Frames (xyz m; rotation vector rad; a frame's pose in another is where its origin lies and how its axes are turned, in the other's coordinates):
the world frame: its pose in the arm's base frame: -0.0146 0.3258 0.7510 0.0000 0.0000 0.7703
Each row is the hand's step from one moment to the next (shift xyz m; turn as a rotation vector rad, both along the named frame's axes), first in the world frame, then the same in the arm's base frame.
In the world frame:
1: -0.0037 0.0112 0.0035 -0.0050 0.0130 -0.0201
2: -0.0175 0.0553 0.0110 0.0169 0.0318 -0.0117
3: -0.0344 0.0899 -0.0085 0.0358 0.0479 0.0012
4: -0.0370 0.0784 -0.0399 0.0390 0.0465 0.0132
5: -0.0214 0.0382 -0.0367 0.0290 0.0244 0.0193
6: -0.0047 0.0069 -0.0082 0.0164 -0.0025 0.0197
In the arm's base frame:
1: -0.0105 0.0055 0.0035 -0.0126 0.0058 -0.0201
2: -0.0511 0.0275 0.0110 -0.0100 0.0346 -0.0117
3: -0.0873 0.0406 -0.0085 -0.0077 0.0593 0.0012
4: -0.0811 0.0305 -0.0399 -0.0044 0.0605 0.0132
5: -0.0420 0.0125 -0.0367 0.0038 0.0377 0.0193
6: -0.0082 0.0017 -0.0082 0.0135 0.0096 0.0197

